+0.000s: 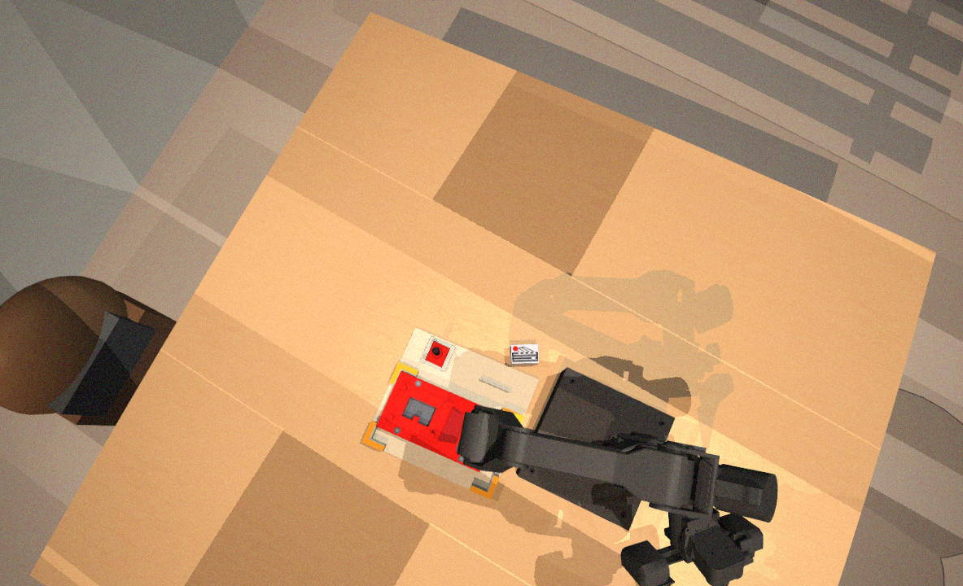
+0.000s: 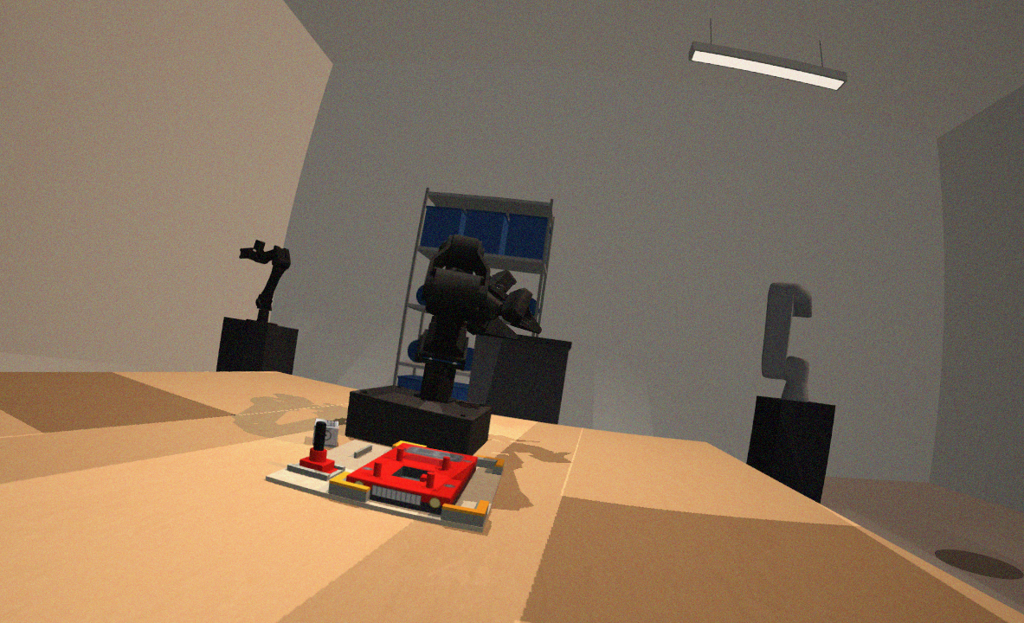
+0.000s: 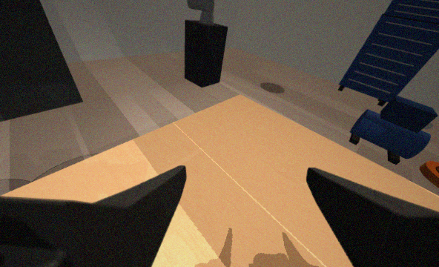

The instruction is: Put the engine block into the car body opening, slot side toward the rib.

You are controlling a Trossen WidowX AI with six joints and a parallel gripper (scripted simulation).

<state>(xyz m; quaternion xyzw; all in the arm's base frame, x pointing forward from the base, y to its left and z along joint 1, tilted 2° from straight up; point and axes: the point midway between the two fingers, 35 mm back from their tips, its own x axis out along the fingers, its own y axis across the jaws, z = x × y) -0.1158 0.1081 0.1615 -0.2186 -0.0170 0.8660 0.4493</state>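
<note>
Right now the engine block is 350 mm ahead of my gripper tip, 240 mm to the right of it and 200 mm below it.
</note>
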